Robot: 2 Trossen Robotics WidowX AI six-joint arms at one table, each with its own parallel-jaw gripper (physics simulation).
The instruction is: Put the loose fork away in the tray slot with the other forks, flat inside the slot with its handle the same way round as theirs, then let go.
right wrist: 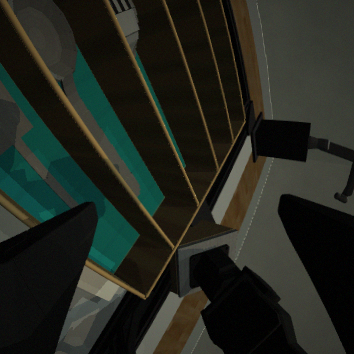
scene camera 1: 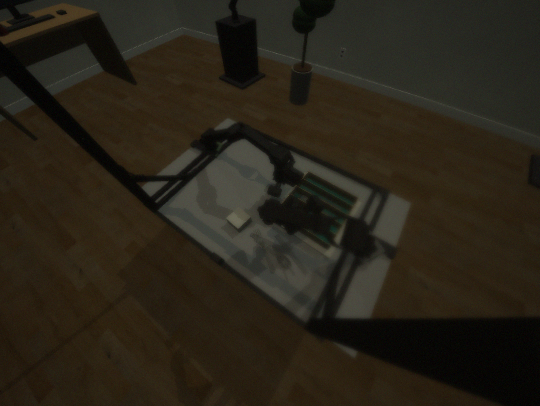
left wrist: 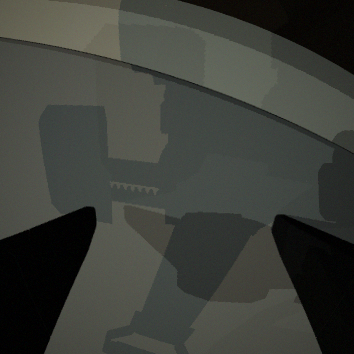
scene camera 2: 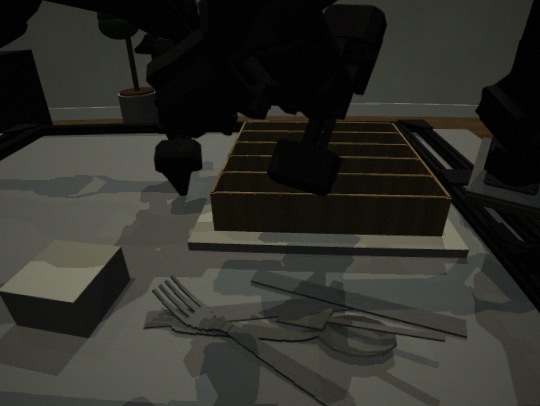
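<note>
The loose fork (scene camera 2: 200,315) lies on the table in front of the tray in scene camera 2, tines to the upper left, handle to the lower right, crossing other cutlery. The wooden tray (scene camera 2: 325,215) (right wrist: 159,272) has parallel slots. In the right wrist view a stored fork (right wrist: 127,27) shows tines at the top; a divider hides much of its handle. My left gripper (left wrist: 186,220) is open and points down over the table, left of the tray. My right gripper (right wrist: 189,207) is open and hangs by the tray's front part. Both are empty and apart from the loose fork.
A pale square block (scene camera 1: 238,219) (scene camera 2: 65,275) stands left of the cutlery. A spoon (scene camera 2: 357,340) and a long flat piece (scene camera 2: 360,306) lie near the fork. The tray sits on a pale base board (scene camera 2: 325,243). Another spoon (right wrist: 45,37) lies in a slot. Both arms crowd close together.
</note>
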